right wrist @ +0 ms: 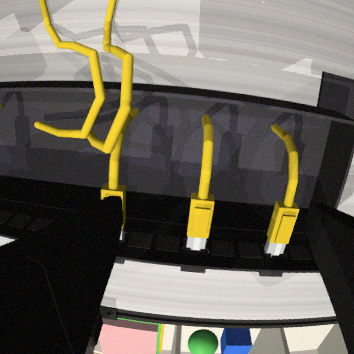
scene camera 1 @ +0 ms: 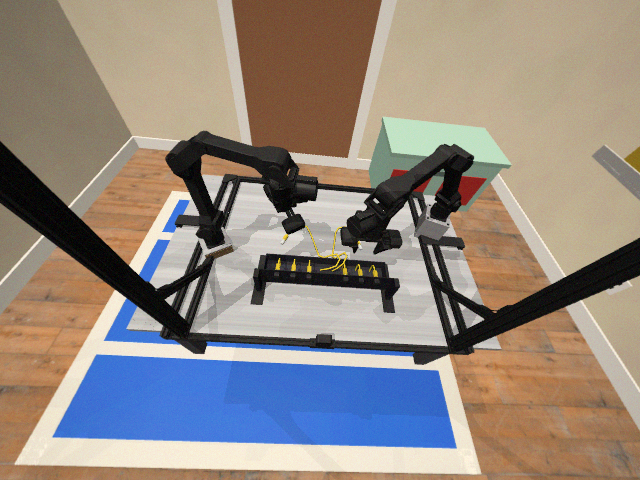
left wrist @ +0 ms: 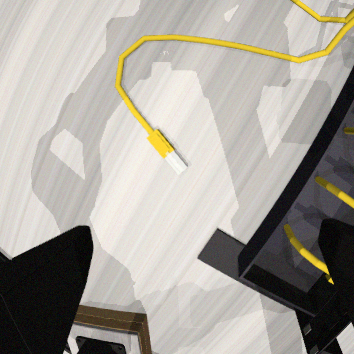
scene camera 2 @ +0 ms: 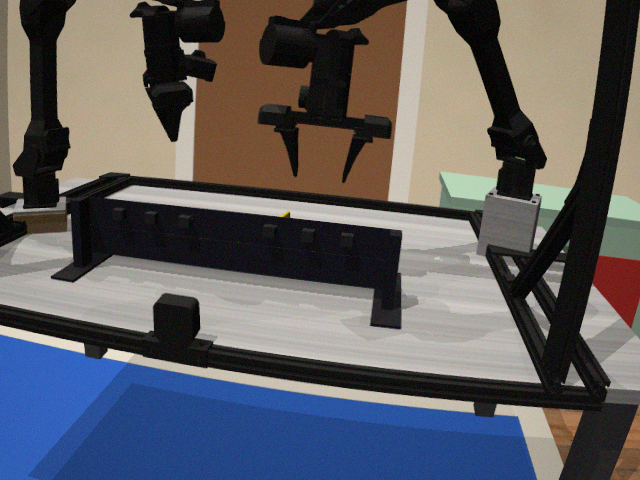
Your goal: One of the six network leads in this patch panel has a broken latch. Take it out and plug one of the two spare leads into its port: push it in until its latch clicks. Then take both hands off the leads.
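Places are measured from the left arm's base along level axes (x up, y back, z right), in metres.
Where they show: left gripper, fingertip midpoint: (scene camera 1: pixel 286 219) (left wrist: pixel 209 236) (scene camera 2: pixel 170 134); right gripper, fingertip midpoint: (right wrist: pixel 219 212) (scene camera 1: pixel 363 252) (scene camera 2: pixel 319 179); left arm's base at its link origin: (scene camera 1: pixel 214 240) (scene camera 2: pixel 40 203); right arm's base at its link origin: (scene camera 1: pixel 438 214) (scene camera 2: pixel 515 195).
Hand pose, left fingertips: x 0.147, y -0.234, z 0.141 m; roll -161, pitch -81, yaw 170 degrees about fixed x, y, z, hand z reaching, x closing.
Note:
Each offset is from my left fingertips to the top centre of the thing. "*": to the spot under its first point.
The dark patch panel {dy -0.059, dx -0.082, dz +0.194 m} (scene camera 1: pixel 325 279) (scene camera 2: pixel 222 242) stands mid-table with six yellow leads in two groups of three. In the right wrist view, a middle lead {dy -0.152, dx -0.095, dz +0.264 m} (right wrist: pixel 201 220) and an end lead {dy -0.197, dx -0.095, dz +0.293 m} (right wrist: pixel 283 225) sit in ports; a third lead {dy -0.129, dx -0.101, dz +0.201 m} (right wrist: pixel 113 175) is partly hidden by a finger. I cannot tell which latch is broken. One spare lead {dy -0.014, dx -0.178, dz -0.052 m} (scene camera 1: pixel 284 238) (left wrist: pixel 160 143) lies behind the panel, ahead of my open, empty left gripper (left wrist: pixel 210 240). The other spare's white tip {* dy -0.277, dx -0.181, dz +0.121 m} (scene camera 1: pixel 359 245) shows by my right gripper (scene camera 1: pixel 367 250) (scene camera 2: pixel 320 178) (right wrist: pixel 215 210), which is open, empty and above the panel.
Loose yellow cords (scene camera 1: pixel 311 236) (right wrist: pixel 128 80) run behind and into the panel's middle. A small black box {* dy +0.060, dx -0.136, dz +0.376 m} (scene camera 1: pixel 324 339) (scene camera 2: pixel 176 315) is on the front rail. A green cabinet (scene camera 1: pixel 439 139) stands beyond the table. A green ball (right wrist: pixel 202 342) and blue block (right wrist: pixel 236 341) show beyond the front rail.

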